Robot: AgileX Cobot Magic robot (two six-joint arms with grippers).
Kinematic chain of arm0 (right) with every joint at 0, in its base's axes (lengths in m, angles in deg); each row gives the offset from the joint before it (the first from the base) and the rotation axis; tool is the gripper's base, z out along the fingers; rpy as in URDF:
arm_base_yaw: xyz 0 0 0.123 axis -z
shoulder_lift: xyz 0 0 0 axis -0.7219 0.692 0
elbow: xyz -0.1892 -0.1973 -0.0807 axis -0.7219 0.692 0
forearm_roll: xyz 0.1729 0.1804 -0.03 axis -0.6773 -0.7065 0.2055
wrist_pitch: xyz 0 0 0 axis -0.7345 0.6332 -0.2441
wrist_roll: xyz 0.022 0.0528 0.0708 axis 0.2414 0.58 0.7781
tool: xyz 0 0 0 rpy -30.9 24.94 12.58
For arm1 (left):
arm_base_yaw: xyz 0 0 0.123 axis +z
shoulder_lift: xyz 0 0 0 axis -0.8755 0.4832 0
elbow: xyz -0.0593 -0.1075 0.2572 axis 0.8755 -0.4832 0
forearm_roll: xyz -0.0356 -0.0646 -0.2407 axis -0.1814 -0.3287 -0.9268
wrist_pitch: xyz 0 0 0 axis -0.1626 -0.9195 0.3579
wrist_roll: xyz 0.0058 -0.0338 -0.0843 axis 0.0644 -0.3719 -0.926
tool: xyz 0 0 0 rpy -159.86 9.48 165.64
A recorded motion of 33 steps. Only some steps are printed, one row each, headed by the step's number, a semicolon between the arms.
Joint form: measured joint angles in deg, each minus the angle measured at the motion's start. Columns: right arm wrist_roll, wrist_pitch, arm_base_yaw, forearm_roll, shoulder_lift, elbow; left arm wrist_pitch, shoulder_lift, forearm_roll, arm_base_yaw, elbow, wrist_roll.
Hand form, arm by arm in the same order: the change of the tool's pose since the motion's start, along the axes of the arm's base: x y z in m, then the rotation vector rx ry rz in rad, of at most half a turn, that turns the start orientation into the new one. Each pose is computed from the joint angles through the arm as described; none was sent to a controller.
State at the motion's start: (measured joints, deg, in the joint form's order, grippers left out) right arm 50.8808 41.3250 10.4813 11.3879 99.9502 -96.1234; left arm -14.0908 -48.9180 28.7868 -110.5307 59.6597 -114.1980
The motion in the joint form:
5: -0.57 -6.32 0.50 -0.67 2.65 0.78; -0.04 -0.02 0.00 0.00 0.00 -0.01
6: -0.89 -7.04 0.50 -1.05 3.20 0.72; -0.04 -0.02 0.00 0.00 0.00 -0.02
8: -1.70 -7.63 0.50 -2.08 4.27 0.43; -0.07 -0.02 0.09 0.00 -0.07 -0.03
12: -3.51 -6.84 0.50 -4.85 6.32 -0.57; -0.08 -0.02 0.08 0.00 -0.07 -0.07
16: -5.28 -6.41 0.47 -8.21 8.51 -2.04; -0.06 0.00 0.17 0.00 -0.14 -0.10
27: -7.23 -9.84 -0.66 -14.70 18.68 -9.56; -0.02 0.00 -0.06 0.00 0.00 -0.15
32: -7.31 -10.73 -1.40 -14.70 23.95 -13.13; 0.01 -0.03 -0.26 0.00 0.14 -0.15
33: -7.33 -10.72 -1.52 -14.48 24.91 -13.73; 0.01 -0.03 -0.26 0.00 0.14 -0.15
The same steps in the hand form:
5: 0.0068 0.0057 -0.0096 0.0369 -0.0248 0.0318; 0.0000 0.0001 0.0000 -0.0005 -0.0002 0.0007
6: 0.0084 0.0070 -0.0111 0.0414 -0.0267 0.0337; 0.0000 0.0001 0.0000 -0.0006 -0.0001 0.0007
8: 0.0124 0.0093 -0.0141 0.0446 -0.0231 0.0292; 0.0001 0.0001 -0.0004 0.0012 -0.0004 0.0011
12: 0.0218 0.0128 -0.0203 0.0407 0.0039 0.0018; 0.0001 0.0001 -0.0004 0.0006 0.0002 0.0014
16: 0.0319 0.0168 -0.0244 0.0516 0.0286 -0.0263; 0.0001 0.0001 -0.0008 0.0025 0.0005 0.0010
27: 0.0679 0.0464 -0.0393 0.1228 0.0605 -0.0426; 0.0000 0.0000 0.0000 -0.0024 0.0027 0.0006
32: 0.0829 0.0643 -0.0543 0.1135 0.0727 -0.0282; 0.0000 0.0000 0.0009 -0.0069 0.0035 0.0003
33: 0.0854 0.0675 -0.0579 0.1065 0.0756 -0.0248; 0.0000 0.0000 0.0009 -0.0069 0.0035 0.0003

